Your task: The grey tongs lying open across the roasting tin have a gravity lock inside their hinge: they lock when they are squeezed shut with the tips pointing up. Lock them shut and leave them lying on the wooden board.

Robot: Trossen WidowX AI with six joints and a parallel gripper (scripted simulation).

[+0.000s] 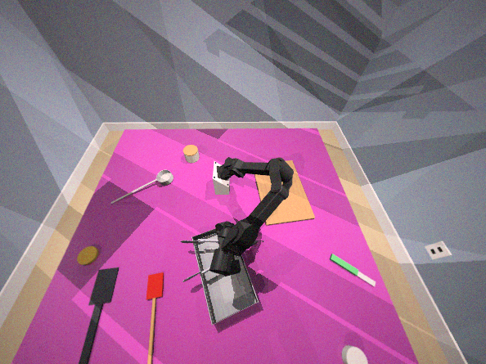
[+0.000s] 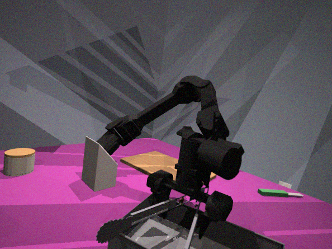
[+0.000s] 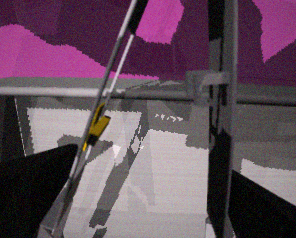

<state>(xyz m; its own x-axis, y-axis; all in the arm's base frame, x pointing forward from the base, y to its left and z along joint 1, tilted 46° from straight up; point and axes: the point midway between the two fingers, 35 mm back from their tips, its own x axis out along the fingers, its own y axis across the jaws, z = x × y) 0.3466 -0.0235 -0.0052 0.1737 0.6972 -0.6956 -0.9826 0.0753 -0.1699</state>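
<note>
The yellow piece is 40 mm above my gripper tip, 30 mm to the left of it and 30 mm behind it. From my gripper tip the other things lie so: red spatula (290 mm to the right, 130 mm ahead, 20 mm below); then wooden board (320 mm to the left, 270 mm behind, 20 mm below); then roasting tin (50 mm ahead, 30 mm to the right).
</note>
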